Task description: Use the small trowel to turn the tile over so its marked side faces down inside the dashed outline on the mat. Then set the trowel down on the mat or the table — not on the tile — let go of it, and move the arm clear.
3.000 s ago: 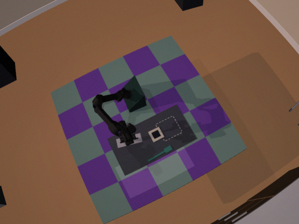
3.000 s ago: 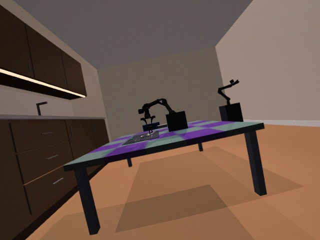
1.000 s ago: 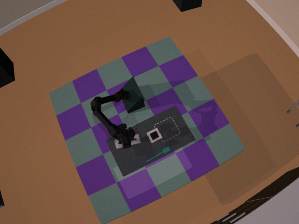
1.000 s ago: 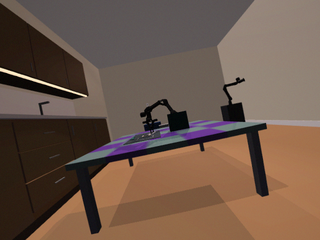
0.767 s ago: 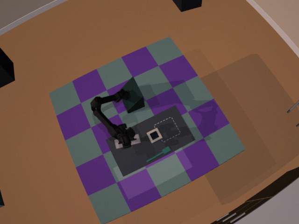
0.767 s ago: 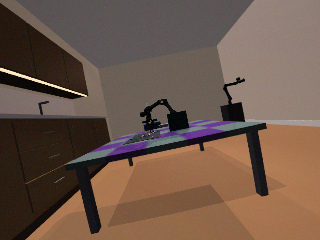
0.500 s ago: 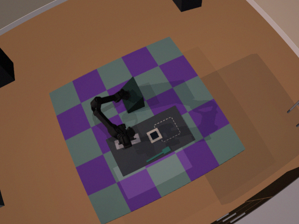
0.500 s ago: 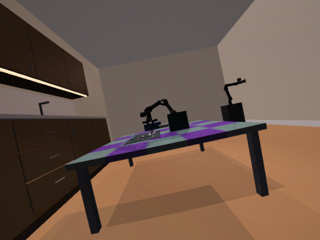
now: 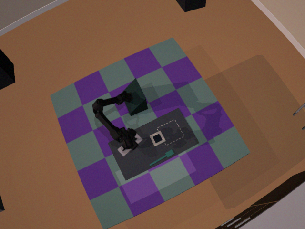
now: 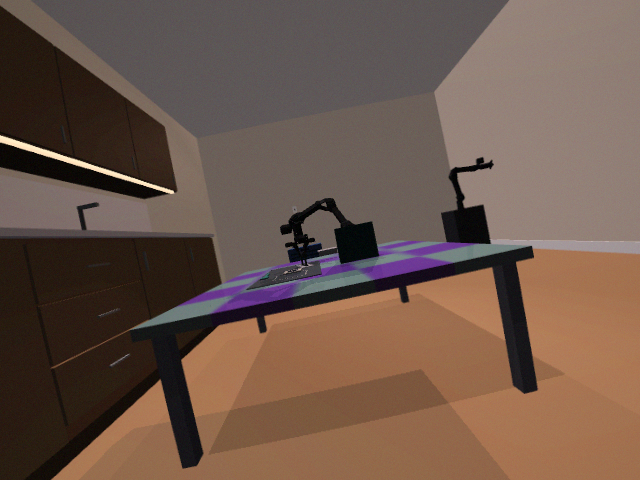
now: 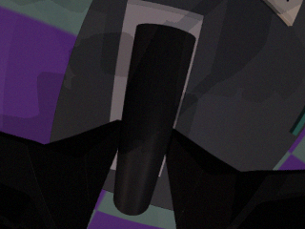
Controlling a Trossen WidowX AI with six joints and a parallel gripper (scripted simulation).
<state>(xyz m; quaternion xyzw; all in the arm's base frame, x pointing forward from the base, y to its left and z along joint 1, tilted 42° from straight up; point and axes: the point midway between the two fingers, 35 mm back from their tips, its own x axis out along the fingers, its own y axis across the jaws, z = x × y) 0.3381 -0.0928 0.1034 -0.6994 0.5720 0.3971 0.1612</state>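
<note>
The dark mat is 6 cm ahead of my gripper tip, 17 cm to the left of it and 8 cm below it. Round my gripper tip: tile: 4 cm ahead, 22 cm to the left, 6 cm below; then teal trowel: 20 cm ahead, 20 cm to the left, 6 cm below.
</note>
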